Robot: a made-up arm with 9 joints. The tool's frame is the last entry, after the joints. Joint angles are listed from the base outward. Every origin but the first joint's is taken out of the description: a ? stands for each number. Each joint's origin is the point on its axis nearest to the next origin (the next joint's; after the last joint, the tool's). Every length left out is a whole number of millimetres.
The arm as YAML. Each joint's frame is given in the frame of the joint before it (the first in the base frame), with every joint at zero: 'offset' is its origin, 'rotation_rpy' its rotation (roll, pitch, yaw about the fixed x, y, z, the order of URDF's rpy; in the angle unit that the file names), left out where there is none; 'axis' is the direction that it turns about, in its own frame. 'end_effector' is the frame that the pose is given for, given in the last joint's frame.
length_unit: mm
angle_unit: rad
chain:
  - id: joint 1
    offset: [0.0, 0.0, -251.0]
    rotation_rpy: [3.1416, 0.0, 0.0]
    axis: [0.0, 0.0, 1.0]
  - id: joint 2
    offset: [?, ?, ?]
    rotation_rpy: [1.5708, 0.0, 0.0]
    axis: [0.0, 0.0, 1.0]
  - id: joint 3
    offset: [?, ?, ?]
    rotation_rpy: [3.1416, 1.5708, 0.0]
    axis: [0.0, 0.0, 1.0]
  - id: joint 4
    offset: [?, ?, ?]
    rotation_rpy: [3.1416, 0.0, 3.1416]
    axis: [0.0, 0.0, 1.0]
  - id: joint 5
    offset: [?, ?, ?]
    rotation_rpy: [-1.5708, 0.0, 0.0]
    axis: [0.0, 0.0, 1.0]
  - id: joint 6
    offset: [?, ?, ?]
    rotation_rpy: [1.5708, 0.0, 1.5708]
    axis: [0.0, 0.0, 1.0]
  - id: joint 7
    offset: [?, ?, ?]
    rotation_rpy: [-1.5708, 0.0, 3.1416]
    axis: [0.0, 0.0, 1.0]
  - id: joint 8
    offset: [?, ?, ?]
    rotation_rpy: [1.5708, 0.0, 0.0]
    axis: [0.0, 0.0, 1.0]
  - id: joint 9
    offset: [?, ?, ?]
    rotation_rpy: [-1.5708, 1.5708, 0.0]
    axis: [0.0, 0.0, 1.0]
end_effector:
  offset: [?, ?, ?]
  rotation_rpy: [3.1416, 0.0, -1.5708]
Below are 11 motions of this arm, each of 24 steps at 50 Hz.
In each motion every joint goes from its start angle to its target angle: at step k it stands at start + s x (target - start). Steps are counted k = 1, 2, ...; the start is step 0. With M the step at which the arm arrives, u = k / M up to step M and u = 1 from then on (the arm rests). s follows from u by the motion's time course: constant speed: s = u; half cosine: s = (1 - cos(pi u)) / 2; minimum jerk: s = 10 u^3 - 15 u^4 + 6 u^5.
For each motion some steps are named. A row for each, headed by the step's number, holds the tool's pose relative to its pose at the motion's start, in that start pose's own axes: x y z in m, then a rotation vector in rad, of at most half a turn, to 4 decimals.
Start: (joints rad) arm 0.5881 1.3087 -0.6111 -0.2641 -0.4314 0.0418 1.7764 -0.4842 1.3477
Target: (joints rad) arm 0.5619 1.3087 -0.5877 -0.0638 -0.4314 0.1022 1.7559 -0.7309 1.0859
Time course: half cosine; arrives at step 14
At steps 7, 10, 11, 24:
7: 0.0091 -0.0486 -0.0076 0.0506 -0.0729 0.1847
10: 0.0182 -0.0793 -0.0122 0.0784 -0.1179 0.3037
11: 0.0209 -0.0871 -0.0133 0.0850 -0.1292 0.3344
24: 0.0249 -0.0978 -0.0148 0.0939 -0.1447 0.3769

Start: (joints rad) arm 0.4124 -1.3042 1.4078 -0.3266 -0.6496 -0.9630 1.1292 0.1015 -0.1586
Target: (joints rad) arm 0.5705 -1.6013 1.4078 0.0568 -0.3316 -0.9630 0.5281 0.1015 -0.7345
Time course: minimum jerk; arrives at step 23
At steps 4, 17, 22, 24:
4: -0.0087 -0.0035 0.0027 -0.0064 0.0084 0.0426
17: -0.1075 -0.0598 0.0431 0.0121 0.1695 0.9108
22: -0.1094 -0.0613 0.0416 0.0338 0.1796 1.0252
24: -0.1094 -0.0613 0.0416 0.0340 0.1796 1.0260

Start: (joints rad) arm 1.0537 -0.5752 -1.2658 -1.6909 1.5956 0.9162 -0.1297 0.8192 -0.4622
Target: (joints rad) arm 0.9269 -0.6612 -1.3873 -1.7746 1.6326 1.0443 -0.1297 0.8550 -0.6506
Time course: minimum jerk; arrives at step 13
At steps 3, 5, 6, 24:
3: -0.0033 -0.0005 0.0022 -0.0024 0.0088 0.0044
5: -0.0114 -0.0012 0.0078 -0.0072 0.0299 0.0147
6: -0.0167 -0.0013 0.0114 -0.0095 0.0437 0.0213
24: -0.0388 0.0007 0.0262 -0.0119 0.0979 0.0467

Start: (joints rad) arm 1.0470 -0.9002 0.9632 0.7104 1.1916 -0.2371 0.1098 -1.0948 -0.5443
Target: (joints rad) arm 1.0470 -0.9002 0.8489 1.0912 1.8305 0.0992 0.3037 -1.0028 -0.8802
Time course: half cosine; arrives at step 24
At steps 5, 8, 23, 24:
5: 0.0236 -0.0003 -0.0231 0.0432 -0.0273 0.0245
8: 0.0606 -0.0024 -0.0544 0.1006 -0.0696 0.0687
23: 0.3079 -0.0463 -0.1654 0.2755 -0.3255 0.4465
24: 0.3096 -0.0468 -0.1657 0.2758 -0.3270 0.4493

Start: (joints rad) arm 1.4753 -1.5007 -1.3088 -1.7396 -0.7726 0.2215 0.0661 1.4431 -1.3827
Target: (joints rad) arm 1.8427 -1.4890 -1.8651 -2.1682 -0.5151 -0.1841 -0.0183 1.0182 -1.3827
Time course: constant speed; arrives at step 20
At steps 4, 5, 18, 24:
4: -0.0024 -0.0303 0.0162 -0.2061 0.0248 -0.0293
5: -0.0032 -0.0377 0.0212 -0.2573 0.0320 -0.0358
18: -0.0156 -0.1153 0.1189 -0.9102 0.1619 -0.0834
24: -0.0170 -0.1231 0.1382 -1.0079 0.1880 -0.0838

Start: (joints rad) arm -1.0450 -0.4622 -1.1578 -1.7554 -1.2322 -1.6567 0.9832 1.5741 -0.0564
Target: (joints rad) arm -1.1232 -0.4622 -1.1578 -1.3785 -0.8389 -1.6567 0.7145 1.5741 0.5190
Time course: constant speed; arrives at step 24
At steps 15, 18, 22, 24:
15: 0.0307 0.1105 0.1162 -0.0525 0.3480 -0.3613
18: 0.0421 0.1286 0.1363 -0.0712 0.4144 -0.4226
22: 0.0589 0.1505 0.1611 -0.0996 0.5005 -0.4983
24: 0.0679 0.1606 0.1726 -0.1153 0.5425 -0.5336

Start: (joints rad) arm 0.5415 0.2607 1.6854 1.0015 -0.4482 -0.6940 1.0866 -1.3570 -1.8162
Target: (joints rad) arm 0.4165 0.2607 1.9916 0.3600 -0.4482 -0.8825 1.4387 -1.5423 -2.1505
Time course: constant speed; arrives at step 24
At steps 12, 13, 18, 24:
12: -0.0535 -0.0367 -0.0584 -0.5180 -0.0052 -0.0220
13: -0.0579 -0.0386 -0.0622 -0.5588 -0.0034 -0.0289
18: -0.0795 -0.0451 -0.0805 -0.7559 0.0094 -0.0752
24: -0.1044 -0.0462 -0.1036 -0.9752 0.0308 -0.1548

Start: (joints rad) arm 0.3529 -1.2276 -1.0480 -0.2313 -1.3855 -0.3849 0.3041 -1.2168 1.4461
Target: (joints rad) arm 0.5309 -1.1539 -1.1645 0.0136 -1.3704 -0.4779 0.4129 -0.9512 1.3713
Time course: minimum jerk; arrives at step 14
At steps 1, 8, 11, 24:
1: 0.0000 -0.0001 0.0000 -0.0012 -0.0005 0.0001
8: -0.0043 -0.0222 -0.0003 -0.2428 -0.0875 0.0075
11: -0.0072 -0.0338 0.0025 -0.3588 -0.1241 -0.0010
24: -0.0080 -0.0365 0.0034 -0.3859 -0.1321 -0.0041

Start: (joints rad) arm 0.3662 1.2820 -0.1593 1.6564 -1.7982 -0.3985 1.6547 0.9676 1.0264
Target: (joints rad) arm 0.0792 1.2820 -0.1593 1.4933 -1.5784 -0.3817 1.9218 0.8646 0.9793
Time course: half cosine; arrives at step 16
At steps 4, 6, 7, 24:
4: -0.0174 0.0173 -0.0034 0.0197 0.0412 0.0496
6: -0.0382 0.0352 -0.0062 0.0411 0.0864 0.1039
7: -0.0509 0.0449 -0.0074 0.0533 0.1123 0.1352
24: -0.1411 0.0943 -0.0072 0.1274 0.2735 0.3302

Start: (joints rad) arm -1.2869 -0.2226 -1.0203 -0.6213 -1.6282 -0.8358 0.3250 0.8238 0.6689
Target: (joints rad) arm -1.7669 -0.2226 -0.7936 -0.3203 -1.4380 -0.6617 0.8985 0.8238 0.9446
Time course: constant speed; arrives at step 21
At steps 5, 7, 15, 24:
5: 0.0650 0.0257 0.0670 -0.0470 0.0984 -0.0386
7: 0.0913 0.0396 0.0916 -0.0719 0.1346 -0.0576
15: 0.1950 0.1146 0.1743 -0.2004 0.2537 -0.1524
24: 0.2685 0.1875 0.2160 -0.3207 0.3092 -0.2414

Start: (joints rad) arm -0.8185 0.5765 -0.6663 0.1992 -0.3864 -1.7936 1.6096 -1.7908 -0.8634
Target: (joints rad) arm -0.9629 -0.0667 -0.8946 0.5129 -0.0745 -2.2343 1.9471 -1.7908 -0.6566
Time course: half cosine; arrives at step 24
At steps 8, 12, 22, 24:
8: -0.0821 0.0013 -0.0277 -0.0559 0.3477 -0.1086
12: -0.1576 0.0076 -0.0374 -0.1365 0.7001 -0.1811
22: -0.2681 0.0240 -0.0159 -0.3754 1.3696 -0.1947
24: -0.2709 0.0245 -0.0145 -0.3860 1.3924 -0.1916

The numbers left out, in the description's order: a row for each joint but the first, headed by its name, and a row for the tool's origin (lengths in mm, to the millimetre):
joint 2: 3.0 -125.0 0.0
joint 3: -272.0 -106.0 0.0
joint 4: -16.0 -34.0 0.0
joint 5: 330.0 -293.0 0.0
joint 6: -248.0 68.0 0.0
joint 7: -97.0 57.0 0.0
joint 8: 0.0 -115.0 0.0
joint 9: 72.0 172.0 0.0
tool: -48.0 218.0 0.0

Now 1 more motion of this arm.
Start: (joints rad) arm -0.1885 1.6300 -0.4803 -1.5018 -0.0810 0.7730 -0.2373 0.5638 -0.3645
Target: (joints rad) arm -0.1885 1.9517 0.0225 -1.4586 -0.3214 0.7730 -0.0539 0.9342 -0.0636
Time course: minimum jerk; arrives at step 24
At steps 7, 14, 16, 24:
7: -0.0172 -0.0017 -0.0039 0.0278 0.0807 -0.1353
14: -0.0484 -0.0218 -0.0048 0.0929 0.3045 -0.5846
16: -0.0512 -0.0328 -0.0028 0.1057 0.3529 -0.7067
24: -0.0523 -0.0553 0.0018 0.1229 0.4155 -0.8921

